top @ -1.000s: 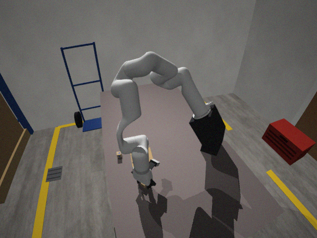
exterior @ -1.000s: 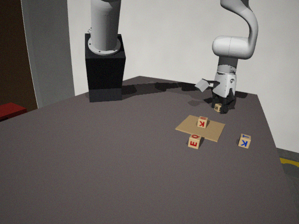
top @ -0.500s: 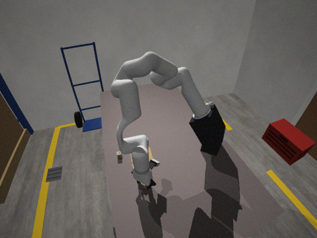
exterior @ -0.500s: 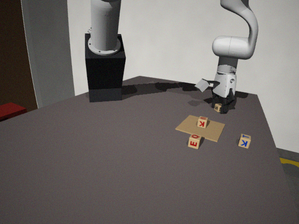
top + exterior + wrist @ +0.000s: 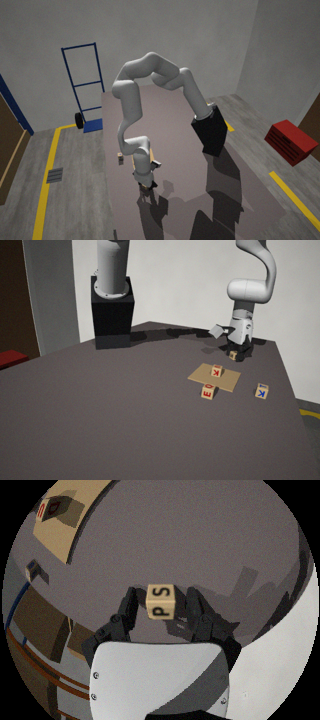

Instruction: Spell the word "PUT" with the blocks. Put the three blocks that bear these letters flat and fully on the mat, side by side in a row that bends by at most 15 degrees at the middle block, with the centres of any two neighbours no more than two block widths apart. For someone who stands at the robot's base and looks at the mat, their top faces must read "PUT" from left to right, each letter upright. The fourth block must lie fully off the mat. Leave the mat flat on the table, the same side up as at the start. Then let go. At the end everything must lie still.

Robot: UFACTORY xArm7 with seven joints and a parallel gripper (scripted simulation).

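My gripper is now 20 cm to the left of the tan mat, 3 cm past it and 2 cm above it.
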